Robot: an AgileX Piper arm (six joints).
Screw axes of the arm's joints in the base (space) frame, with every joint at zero. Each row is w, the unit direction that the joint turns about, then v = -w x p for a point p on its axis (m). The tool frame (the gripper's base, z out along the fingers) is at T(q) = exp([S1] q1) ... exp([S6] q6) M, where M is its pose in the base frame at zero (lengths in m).
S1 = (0, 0, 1, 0, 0, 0)
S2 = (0, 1, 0, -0.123, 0, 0)
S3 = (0, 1, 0, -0.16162, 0, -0.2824)
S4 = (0.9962, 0, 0.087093, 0, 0.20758, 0)
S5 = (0, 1, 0, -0.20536, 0, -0.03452)
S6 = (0.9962, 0, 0.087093, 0, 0.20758, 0)
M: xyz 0.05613 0 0.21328 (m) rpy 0 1.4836 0 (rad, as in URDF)
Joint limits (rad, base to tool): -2.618..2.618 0..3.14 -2.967..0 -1.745..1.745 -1.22..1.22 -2.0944..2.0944
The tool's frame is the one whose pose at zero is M.
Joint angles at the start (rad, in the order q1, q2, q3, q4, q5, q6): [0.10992 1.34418 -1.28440 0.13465 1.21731 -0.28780]
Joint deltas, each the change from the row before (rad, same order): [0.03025 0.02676 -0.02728 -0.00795 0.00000 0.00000]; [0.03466 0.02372 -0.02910 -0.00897 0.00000 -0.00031]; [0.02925 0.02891 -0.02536 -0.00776 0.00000 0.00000]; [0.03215 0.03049 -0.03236 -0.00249 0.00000 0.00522]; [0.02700 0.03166 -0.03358 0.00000 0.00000 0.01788]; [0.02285 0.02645 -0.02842 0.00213 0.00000 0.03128]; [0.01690 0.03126 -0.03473 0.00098 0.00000 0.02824]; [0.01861 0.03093 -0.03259 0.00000 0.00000 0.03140]
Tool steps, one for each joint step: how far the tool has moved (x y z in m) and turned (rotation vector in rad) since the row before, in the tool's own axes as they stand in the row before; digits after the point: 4 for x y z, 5 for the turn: [-0.0084 0.0052 0.0030 -0.00455 0.00223 -0.03065]; [-0.0086 0.0067 0.0018 -0.00420 -0.00241 -0.03592]; [-0.0083 0.0052 0.0045 -0.00530 0.00557 -0.02924]; [-0.0098 0.0065 0.0036 -0.00978 -0.00117 -0.02546]; [-0.0098 0.0055 0.0039 -0.01007 -0.00181 -0.00718]; [-0.0082 0.0052 0.0034 -0.01047 -0.00213 0.01079]; [-0.0091 0.0034 0.0038 -0.00693 -0.00318 0.01269]; [-0.0085 0.0042 0.0045 -0.00710 -0.00095 0.01415]
